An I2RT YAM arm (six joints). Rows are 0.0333 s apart.
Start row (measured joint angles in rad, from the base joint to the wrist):
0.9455 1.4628 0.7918 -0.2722 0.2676 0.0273
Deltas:
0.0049 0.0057 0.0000 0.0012 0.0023 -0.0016
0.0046 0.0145 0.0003 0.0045 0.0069 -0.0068
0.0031 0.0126 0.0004 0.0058 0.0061 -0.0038
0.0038 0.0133 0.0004 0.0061 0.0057 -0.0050
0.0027 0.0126 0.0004 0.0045 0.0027 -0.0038
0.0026 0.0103 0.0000 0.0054 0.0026 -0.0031
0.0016 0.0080 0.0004 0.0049 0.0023 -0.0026
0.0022 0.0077 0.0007 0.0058 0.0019 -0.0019
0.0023 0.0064 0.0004 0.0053 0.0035 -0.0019
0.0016 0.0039 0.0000 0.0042 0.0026 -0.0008
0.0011 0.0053 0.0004 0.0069 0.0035 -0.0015
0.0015 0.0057 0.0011 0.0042 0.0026 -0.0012
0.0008 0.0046 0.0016 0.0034 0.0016 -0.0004
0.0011 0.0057 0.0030 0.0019 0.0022 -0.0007
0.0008 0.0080 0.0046 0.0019 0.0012 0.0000
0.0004 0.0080 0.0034 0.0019 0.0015 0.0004
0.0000 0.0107 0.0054 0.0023 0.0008 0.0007
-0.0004 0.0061 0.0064 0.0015 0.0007 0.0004
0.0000 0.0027 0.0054 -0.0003 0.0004 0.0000
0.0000 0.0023 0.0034 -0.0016 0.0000 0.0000
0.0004 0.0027 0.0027 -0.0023 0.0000 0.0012
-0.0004 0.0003 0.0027 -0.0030 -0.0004 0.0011
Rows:
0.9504 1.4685 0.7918 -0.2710 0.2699 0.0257
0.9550 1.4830 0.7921 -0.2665 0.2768 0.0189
0.9581 1.4956 0.7925 -0.2607 0.2829 0.0151
0.9619 1.5089 0.7929 -0.2546 0.2886 0.0101
0.9646 1.5215 0.7933 -0.2501 0.2913 0.0063
0.9672 1.5318 0.7933 -0.2447 0.2939 0.0032
0.9688 1.5398 0.7937 -0.2398 0.2962 0.0006
0.9710 1.5475 0.7944 -0.2340 0.2981 -0.0013
0.9733 1.5539 0.7948 -0.2287 0.3016 -0.0032
0.9749 1.5578 0.7948 -0.2245 0.3042 -0.0040
0.9760 1.5631 0.7952 -0.2176 0.3077 -0.0055
0.9775 1.5688 0.7963 -0.2134 0.3103 -0.0067
0.9783 1.5734 0.7979 -0.2100 0.3119 -0.0071
0.9794 1.5791 0.8009 -0.2081 0.3141 -0.0078
0.9802 1.5871 0.8055 -0.2062 0.3153 -0.0078
0.9806 1.5951 0.8089 -0.2043 0.3168 -0.0074
0.9806 1.6058 0.8143 -0.2020 0.3176 -0.0067
0.9802 1.6119 0.8207 -0.2005 0.3183 -0.0063
0.9802 1.6146 0.8261 -0.2008 0.3187 -0.0063
0.9802 1.6169 0.8295 -0.2024 0.3187 -0.0063
0.9806 1.6196 0.8322 -0.2047 0.3187 -0.0051
0.9802 1.6199 0.8349 -0.2077 0.3183 -0.0040

